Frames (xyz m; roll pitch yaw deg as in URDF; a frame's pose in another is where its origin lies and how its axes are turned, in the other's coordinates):
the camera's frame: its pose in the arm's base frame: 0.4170 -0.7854 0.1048 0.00 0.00 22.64
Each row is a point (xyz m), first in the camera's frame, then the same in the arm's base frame.
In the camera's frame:
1: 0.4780 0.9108 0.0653
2: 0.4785 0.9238 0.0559
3: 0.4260 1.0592 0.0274
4: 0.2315 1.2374 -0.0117
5: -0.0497 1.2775 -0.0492
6: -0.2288 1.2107 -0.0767
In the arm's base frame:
1: 0.5076 0.2392 0.1701
2: 0.5030 0.2514 0.1607
3: 0.4024 0.3562 0.1322
4: 0.1543 0.4458 0.0931
5: -0.1206 0.3745 0.0556
6: -0.2602 0.2439 0.0281

